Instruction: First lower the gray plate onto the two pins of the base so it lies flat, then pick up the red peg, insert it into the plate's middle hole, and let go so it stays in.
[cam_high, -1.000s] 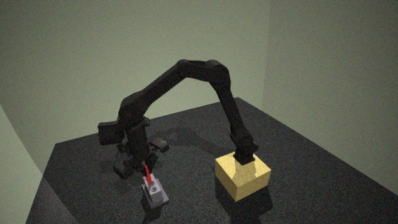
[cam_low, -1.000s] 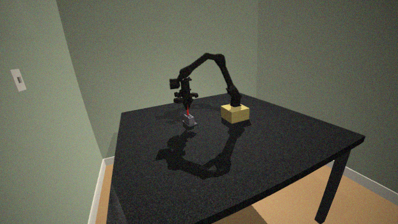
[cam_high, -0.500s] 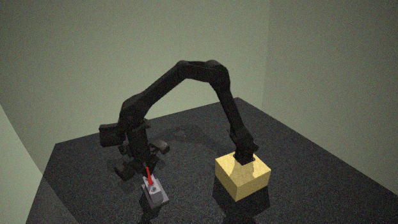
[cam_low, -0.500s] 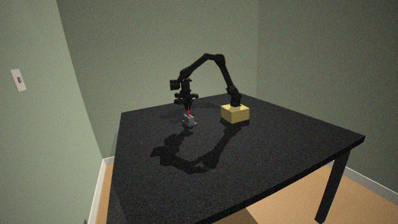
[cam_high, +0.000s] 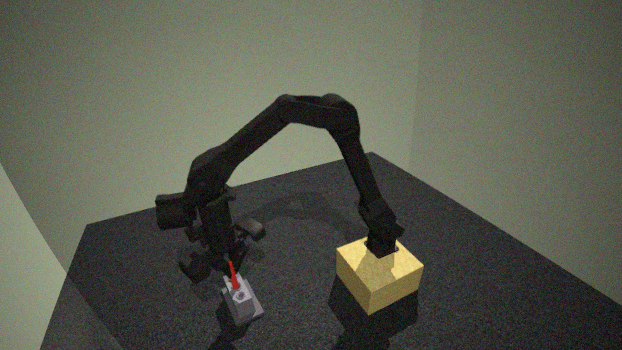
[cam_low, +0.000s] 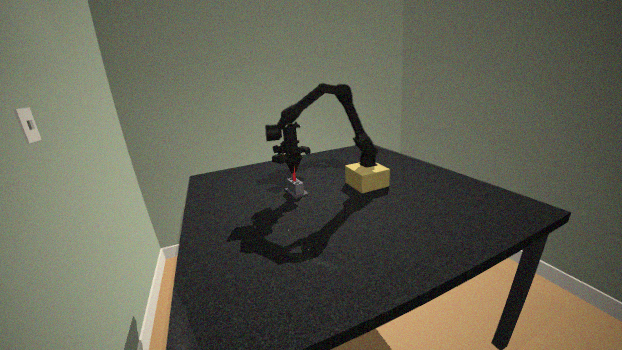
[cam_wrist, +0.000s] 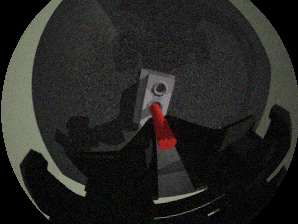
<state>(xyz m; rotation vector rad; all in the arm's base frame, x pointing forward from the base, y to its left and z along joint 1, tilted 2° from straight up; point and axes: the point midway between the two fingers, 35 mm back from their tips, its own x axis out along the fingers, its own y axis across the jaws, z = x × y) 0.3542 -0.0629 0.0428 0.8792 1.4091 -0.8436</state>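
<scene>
Now: gripper tip right at the red peg. The rest, counted from my gripper tip: base 9 cm below; then gray plate 5 cm below.
</scene>
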